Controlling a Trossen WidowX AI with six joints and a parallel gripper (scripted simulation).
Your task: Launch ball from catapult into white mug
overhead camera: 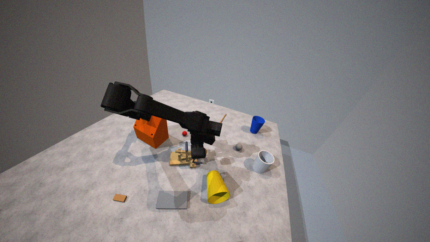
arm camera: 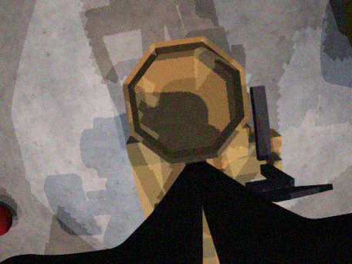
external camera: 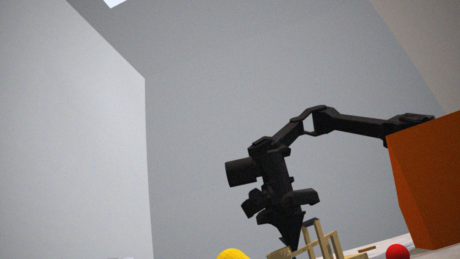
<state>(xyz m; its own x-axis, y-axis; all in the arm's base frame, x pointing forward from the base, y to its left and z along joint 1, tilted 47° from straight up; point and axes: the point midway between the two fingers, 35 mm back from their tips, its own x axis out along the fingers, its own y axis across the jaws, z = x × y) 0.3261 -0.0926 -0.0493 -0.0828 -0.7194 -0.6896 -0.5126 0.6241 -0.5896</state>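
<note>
My gripper tip is 2 cm to the left of the wooden catapult and 2 cm past it. Also, from my gripper tip: white mug (36 cm ahead, 9 cm to the left, 3 cm below); grey flat plate (24 cm to the right, 5 cm below, 1 cm ahead); red ball (15 cm behind, 13 cm to the left, 4 cm below).
</note>
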